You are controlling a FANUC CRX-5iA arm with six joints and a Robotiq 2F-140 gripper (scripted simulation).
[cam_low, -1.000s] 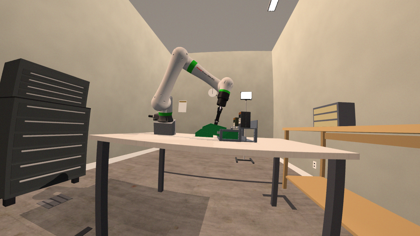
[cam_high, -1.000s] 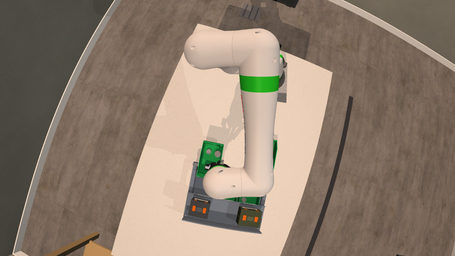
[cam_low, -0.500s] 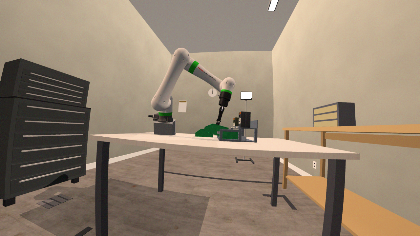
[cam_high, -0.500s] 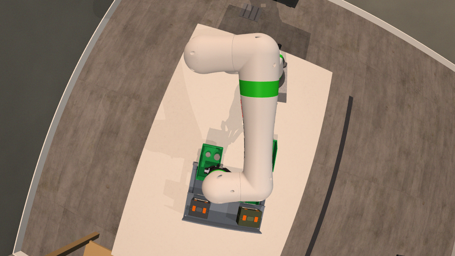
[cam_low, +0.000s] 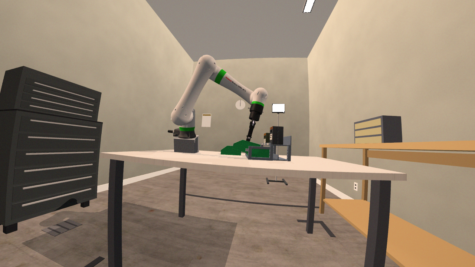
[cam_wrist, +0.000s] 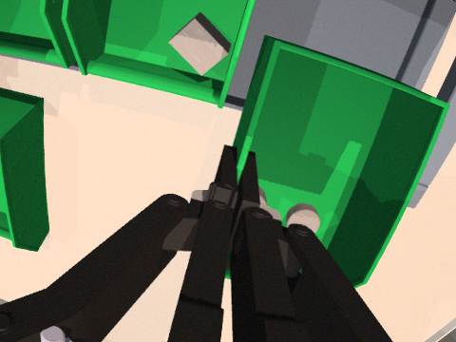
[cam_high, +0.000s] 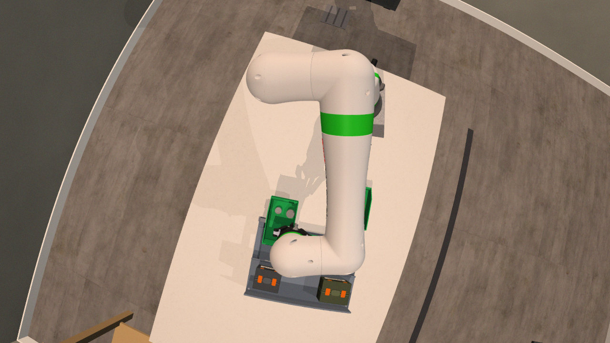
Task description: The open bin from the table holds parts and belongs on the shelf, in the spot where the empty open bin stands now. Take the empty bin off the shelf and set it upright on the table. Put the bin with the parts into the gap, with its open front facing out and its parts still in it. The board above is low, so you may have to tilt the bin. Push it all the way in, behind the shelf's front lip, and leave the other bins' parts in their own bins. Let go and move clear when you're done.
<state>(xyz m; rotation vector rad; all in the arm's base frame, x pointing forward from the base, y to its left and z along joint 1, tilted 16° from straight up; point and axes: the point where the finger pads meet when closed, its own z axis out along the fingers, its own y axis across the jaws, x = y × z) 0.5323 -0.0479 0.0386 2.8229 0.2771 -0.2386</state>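
Right now my hand is 90 mm above the grey cube, 50 mm to the right of it and 30 mm short of it. Also, from my hand: grey shelf (110 mm ahead, 90 mm to the left, 50 mm below).
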